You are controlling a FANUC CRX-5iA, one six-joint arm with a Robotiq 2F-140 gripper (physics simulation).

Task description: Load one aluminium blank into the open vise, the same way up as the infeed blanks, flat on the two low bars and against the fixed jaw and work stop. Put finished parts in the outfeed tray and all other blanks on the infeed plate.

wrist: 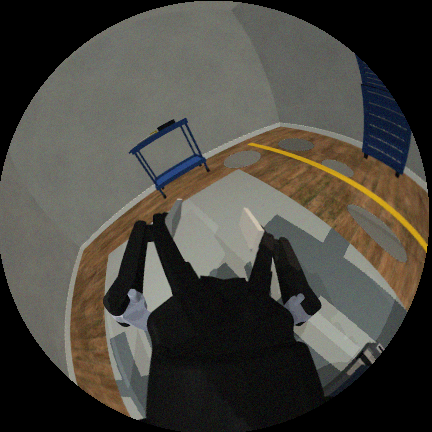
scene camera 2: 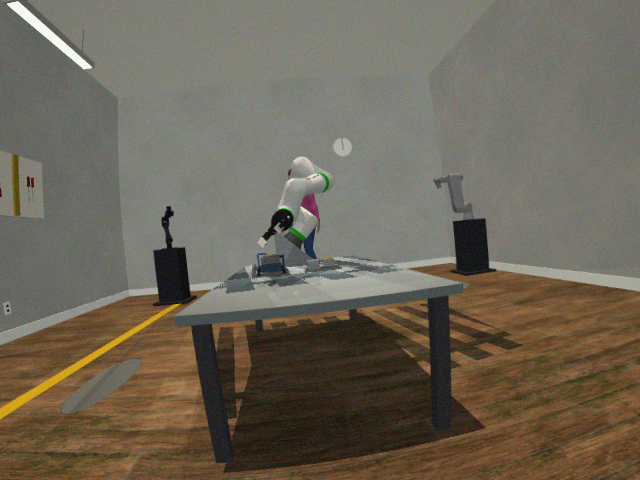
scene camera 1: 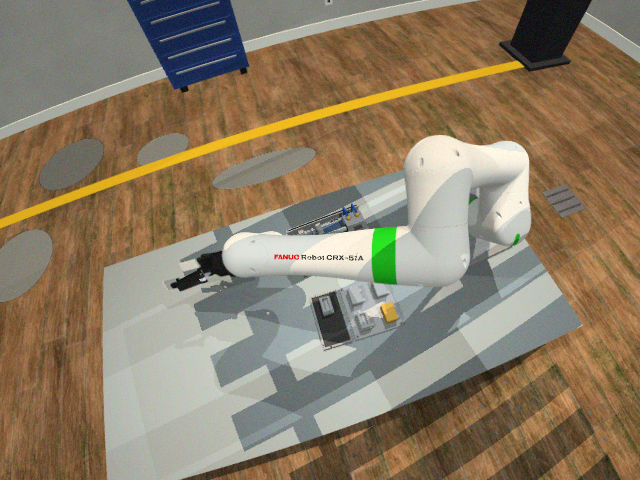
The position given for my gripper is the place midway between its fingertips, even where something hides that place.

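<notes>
There's an infeed plate (scene camera 1: 372,305) here, and a dark outfeed tray (scene camera 1: 334,332) too. My gripper (scene camera 1: 173,276) is open and holds nothing, and you'd find the gripper in the wrist view as well (wrist: 211,211).
</notes>
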